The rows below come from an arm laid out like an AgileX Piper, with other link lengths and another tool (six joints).
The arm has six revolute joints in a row. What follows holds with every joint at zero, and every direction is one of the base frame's. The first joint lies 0.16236 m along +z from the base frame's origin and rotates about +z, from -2.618 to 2.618 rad. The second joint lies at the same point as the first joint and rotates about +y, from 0 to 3.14 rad. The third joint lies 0.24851 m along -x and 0.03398 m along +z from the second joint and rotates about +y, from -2.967 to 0 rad. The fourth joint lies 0.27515 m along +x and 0.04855 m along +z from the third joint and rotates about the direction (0.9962, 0, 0.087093), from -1.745 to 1.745 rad. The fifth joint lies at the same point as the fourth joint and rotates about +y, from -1.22 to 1.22 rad. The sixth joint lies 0.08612 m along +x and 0.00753 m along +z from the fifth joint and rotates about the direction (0.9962, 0, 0.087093), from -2.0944 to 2.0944 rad. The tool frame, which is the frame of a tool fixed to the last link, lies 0.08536 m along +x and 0.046 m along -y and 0.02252 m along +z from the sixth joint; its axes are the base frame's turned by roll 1.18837, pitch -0.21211 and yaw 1.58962 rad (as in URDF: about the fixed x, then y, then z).
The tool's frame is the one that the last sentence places.
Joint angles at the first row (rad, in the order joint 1, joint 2, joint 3, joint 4, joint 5, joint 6):
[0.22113, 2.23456, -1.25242, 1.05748, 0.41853, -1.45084]
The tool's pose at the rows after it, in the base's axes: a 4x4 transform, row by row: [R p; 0 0 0 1], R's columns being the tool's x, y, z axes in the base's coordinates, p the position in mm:
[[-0.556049 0.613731 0.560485 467.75], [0.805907 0.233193 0.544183 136.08], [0.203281 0.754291 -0.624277 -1.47], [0 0 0 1]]
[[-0.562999 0.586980 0.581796 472.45], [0.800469 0.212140 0.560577 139.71], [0.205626 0.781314 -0.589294 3.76], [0 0 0 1]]
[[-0.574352 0.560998 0.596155 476.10], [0.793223 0.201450 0.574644 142.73], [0.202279 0.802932 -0.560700 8.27], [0 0 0 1]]
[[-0.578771 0.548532 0.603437 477.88], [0.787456 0.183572 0.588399 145.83], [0.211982 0.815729 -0.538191 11.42], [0 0 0 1]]
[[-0.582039 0.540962 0.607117 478.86], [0.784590 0.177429 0.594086 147.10], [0.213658 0.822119 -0.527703 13.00], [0 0 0 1]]
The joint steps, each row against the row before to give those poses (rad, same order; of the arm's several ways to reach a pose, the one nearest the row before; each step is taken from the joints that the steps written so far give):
[0.00000, 0.00000, 0.00000, 0.10066, -0.01021, -0.11175]
[0.00000, 0.00002, -0.00002, 0.11060, -0.00031, -0.10738]
[-0.00001, -0.00002, 0.00003, 0.08568, 0.00310, -0.09140]
[0.00000, 0.00000, 0.00000, 0.06130, 0.01224, -0.05521]
[0.00000, -0.00001, -0.00002, 0.02760, 0.00464, -0.02733]

